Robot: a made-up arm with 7 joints. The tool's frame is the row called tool. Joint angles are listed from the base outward. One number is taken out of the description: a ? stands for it. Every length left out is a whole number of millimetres.
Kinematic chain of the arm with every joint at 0, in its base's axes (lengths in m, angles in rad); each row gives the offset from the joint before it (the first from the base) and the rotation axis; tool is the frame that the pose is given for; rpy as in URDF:
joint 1: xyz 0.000 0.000 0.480 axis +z
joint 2: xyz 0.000 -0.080 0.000 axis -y
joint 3: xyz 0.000 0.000 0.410 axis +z
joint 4: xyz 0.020 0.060 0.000 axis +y
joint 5: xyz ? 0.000 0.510 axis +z
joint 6: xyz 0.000 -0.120 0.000 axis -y
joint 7: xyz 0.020 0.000 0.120 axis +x
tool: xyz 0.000 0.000 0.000 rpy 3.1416 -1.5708 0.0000
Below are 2 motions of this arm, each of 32 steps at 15 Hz.
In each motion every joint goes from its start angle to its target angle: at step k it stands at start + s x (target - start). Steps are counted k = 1, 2, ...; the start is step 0. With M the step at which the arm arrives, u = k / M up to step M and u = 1 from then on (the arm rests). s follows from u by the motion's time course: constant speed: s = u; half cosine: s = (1 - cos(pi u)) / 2; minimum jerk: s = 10 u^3 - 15 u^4 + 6 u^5.
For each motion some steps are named. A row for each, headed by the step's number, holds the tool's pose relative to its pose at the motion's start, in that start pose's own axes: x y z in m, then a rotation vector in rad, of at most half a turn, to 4 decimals.
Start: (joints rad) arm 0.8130 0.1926 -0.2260 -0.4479 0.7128 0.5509 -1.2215
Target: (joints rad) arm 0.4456 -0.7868 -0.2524 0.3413 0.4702 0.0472 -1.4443
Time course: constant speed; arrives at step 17
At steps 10, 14, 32:
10: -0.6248 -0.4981 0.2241 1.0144 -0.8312 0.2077
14: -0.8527 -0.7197 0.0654 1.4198 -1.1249 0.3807
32: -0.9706 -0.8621 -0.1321 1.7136 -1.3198 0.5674

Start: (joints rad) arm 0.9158 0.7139 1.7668 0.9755 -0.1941 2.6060 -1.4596
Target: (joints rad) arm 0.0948 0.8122 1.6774 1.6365 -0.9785 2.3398 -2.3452
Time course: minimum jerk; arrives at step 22
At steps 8, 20, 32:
8: -0.0223 -0.1390 -0.0827 0.4150 0.2113 -0.4301
20: -0.1570 -0.3420 -0.5336 1.4314 1.3248 -1.0600
32: -0.1581 -0.3418 -0.5384 1.4381 1.3376 -1.0592

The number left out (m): -0.030
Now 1 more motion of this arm.
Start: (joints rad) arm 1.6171 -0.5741 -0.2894 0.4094 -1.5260 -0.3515 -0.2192
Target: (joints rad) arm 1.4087 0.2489 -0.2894 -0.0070 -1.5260 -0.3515 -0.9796
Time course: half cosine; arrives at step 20
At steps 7, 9, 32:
7: -0.1472 0.2436 0.1166 0.1179 -0.0513 0.1046
9: -0.2596 0.3519 0.1785 0.1765 -0.0677 0.1659
32: -0.8394 0.5506 0.3582 0.3469 -0.0635 0.4304

